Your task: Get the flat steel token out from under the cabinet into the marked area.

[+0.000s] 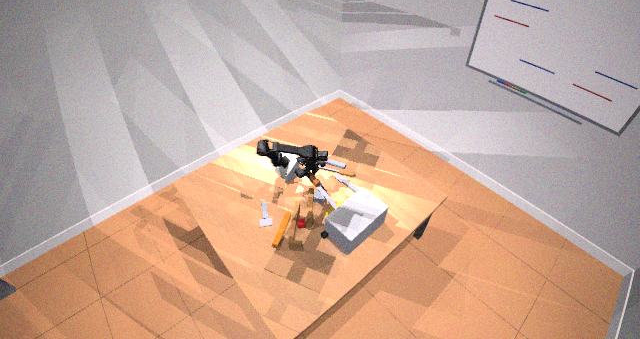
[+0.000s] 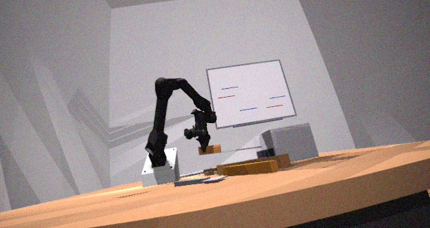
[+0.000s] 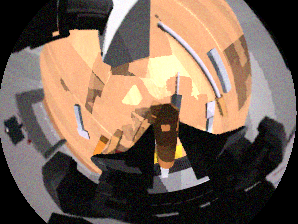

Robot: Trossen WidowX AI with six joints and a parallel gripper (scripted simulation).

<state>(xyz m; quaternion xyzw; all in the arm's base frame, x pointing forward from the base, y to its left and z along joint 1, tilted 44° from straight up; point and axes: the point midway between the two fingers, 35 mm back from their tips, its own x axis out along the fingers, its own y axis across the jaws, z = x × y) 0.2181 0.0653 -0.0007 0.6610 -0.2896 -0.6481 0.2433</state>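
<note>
Right now my gripper tip is 100 mm short of the grey block, 10 mm to the left of it and 90 mm above it. Also, from my gripper tip: thin wooden stick (110 mm ahead, 90 mm to the right, 100 mm below); red block (190 mm ahead, 210 mm to the right, 90 mm below); grey bar (80 mm behind, 250 mm to the left, 100 mm below).
</note>
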